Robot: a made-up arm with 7 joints. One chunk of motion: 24 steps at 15 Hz.
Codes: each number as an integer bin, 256 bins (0 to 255) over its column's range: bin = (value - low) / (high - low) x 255, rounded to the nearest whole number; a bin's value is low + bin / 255 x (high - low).
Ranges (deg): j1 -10..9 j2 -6..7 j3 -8..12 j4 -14..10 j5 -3..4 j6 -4..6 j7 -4..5
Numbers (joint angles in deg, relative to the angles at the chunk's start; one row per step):
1: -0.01 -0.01 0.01 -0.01 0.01 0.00 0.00
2: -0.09 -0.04 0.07 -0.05 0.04 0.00 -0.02
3: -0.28 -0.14 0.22 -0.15 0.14 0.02 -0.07
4: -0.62 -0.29 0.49 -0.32 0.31 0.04 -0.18
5: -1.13 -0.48 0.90 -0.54 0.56 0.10 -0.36
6: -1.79 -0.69 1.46 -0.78 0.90 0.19 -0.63
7: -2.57 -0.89 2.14 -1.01 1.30 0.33 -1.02
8: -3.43 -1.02 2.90 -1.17 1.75 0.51 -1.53
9: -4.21 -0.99 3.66 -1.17 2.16 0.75 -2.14
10: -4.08 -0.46 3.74 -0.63 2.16 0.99 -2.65
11: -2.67 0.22 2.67 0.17 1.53 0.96 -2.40
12: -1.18 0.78 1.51 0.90 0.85 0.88 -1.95
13: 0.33 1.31 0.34 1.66 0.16 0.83 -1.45
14: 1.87 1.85 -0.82 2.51 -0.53 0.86 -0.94
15: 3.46 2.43 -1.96 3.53 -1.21 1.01 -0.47
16: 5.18 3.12 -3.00 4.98 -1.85 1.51 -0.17
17: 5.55 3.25 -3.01 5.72 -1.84 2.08 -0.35
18: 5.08 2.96 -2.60 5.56 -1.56 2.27 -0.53
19: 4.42 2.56 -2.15 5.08 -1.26 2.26 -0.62
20: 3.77 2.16 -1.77 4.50 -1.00 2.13 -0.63
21: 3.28 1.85 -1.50 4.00 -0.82 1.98 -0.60
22: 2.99 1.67 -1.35 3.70 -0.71 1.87 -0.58
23: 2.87 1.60 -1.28 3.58 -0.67 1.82 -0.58
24: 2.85 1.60 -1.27 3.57 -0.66 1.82 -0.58
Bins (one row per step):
1: 134 117 102 149 110 102 113
2: 133 117 103 148 111 102 113
3: 130 115 105 147 114 103 111
4: 126 112 108 145 121 103 108
5: 119 108 113 143 130 105 103
6: 110 104 121 140 142 107 95
7: 100 100 129 138 157 110 84
8: 88 98 139 136 173 115 70
9: 78 98 149 136 188 121 53
10: 79 109 150 142 188 127 38
11: 98 122 136 151 165 126 45
12: 118 133 121 158 140 124 58
13: 139 143 106 166 115 123 72
14: 159 154 92 175 90 124 87
15: 181 165 77 186 65 128 100
16: 204 179 64 202 42 141 109
17: 209 181 64 210 42 155 103
18: 202 176 69 208 52 160 98
19: 194 168 75 203 63 160 96
20: 185 160 79 197 73 156 95
21: 178 154 83 191 79 152 96
22: 174 150 85 188 83 150 97
23: 173 149 86 187 85 148 97
24: 172 149 86 187 85 148 97

